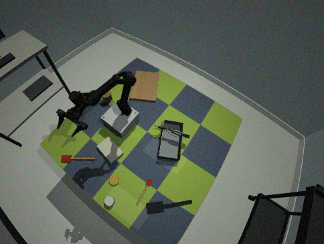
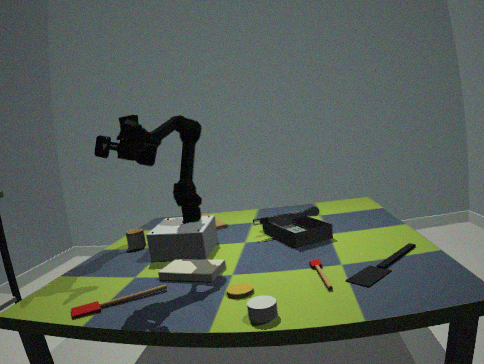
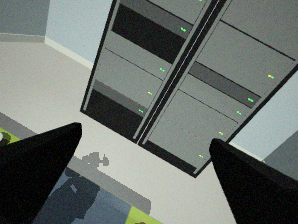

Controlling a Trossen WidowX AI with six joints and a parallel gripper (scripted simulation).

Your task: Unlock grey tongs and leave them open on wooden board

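Now: the grey roasting tin 480 mm ahead of my gripper tip, 440 mm to the left of it and 370 mm below it. From my gripper tip the other things lie so: white cylinder 340 mm ahead, 180 mm to the right, 380 mm below; white slab 130 mm ahead, 120 mm to the left, 380 mm below; tan disc 290 mm ahead, 40 mm to the right, 390 mm below.
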